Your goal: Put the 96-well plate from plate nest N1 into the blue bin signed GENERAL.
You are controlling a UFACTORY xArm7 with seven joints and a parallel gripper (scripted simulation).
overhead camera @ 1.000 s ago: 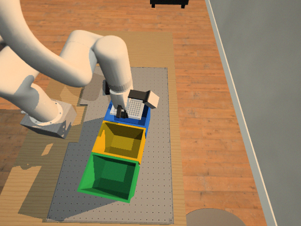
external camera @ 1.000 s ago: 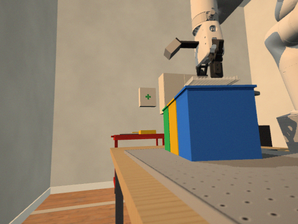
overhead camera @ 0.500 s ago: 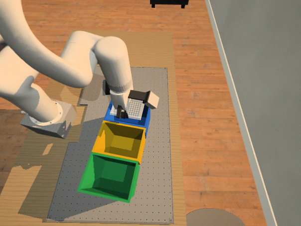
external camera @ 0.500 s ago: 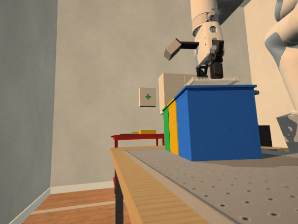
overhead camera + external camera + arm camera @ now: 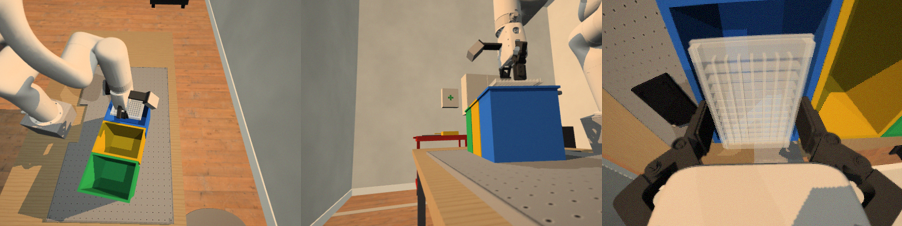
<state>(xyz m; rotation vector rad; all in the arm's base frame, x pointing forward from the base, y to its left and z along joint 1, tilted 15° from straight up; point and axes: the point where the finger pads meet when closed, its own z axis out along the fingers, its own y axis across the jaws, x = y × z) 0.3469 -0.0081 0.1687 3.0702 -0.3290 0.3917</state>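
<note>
My hand is 10 mm above the 96-well plate. Round my hand: green bin: 260 mm to the right, 120 mm below, 60 mm behind; then yellow bin: 130 mm to the right, 120 mm below, 30 mm behind; then blue bin: 120 mm below.
</note>
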